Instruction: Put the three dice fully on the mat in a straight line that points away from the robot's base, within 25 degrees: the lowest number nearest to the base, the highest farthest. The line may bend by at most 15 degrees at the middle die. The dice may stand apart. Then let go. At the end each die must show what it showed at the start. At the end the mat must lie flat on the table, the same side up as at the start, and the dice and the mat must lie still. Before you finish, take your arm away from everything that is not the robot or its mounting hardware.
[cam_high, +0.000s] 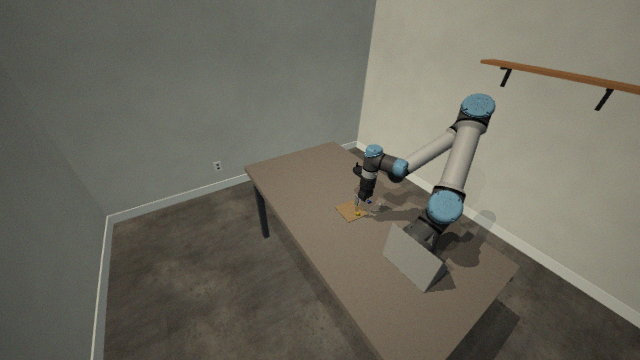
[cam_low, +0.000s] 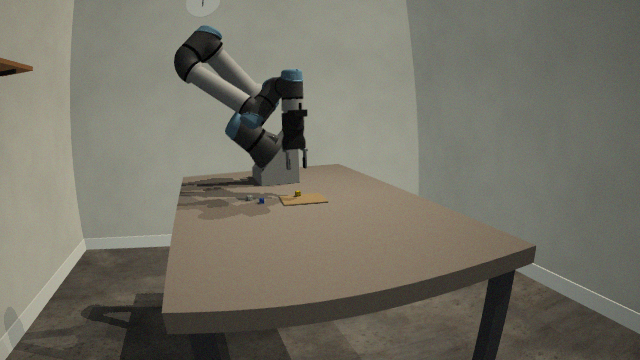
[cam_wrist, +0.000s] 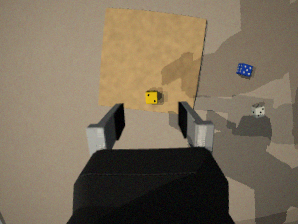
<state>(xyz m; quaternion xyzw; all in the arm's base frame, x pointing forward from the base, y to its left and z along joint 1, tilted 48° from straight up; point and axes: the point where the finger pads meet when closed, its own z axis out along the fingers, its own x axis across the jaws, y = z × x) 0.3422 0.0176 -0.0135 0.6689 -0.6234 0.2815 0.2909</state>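
The white die lies 20 mm behind my hand, 170 mm to the right of it and 110 mm below it. Round my hand: yellow die: 100 mm below; then tan mat: 50 mm ahead, 110 mm below; then blue die: 50 mm ahead, 130 mm to the right, 110 mm below.
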